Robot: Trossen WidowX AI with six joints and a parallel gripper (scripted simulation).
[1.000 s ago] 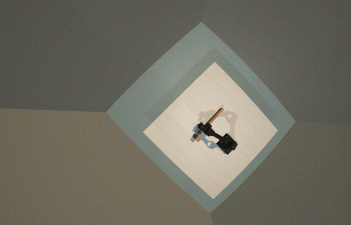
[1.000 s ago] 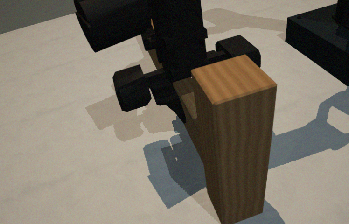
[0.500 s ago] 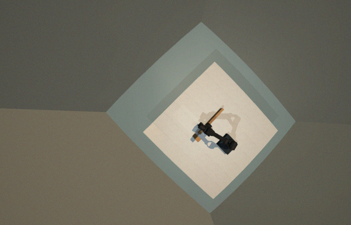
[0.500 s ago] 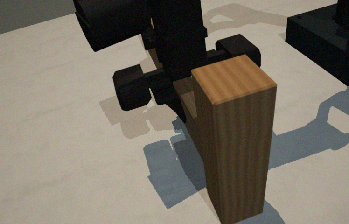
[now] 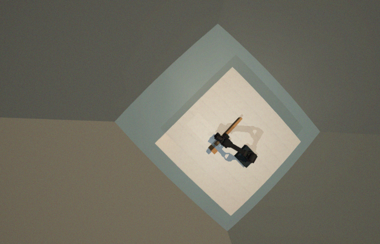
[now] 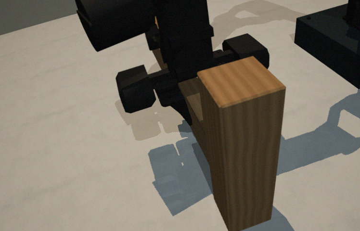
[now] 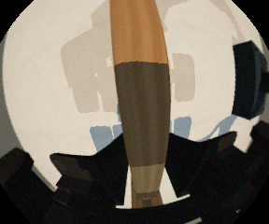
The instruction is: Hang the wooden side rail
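Now: gripper tip 130 mm to the right of the wooden headboard post, 60 mm below it and 30 mm past it.
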